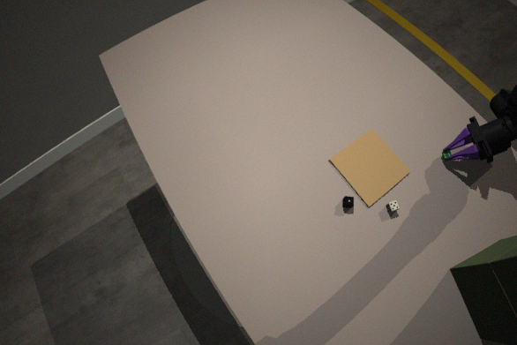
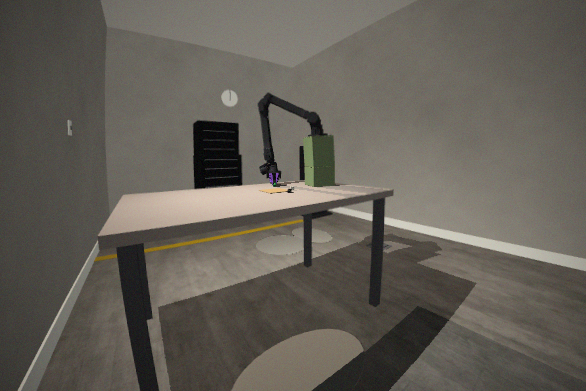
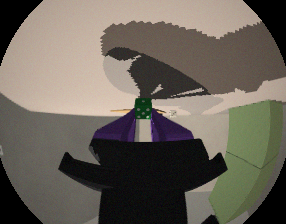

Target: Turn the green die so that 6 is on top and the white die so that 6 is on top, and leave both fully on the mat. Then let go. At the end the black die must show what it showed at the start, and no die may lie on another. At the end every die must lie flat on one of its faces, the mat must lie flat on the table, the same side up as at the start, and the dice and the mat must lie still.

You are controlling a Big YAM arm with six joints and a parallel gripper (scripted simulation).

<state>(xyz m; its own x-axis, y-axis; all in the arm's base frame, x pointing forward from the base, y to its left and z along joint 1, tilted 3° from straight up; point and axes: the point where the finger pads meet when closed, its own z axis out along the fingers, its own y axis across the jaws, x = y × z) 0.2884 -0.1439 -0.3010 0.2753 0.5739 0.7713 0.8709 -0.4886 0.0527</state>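
Now: the green die 1 cm below my hand. Round my hand: black die: 8 cm ahead, 27 cm to the left, 1 cm below; tan mat: 11 cm ahead, 17 cm to the left, 2 cm below; white die: 20 cm to the left, 1 cm below.
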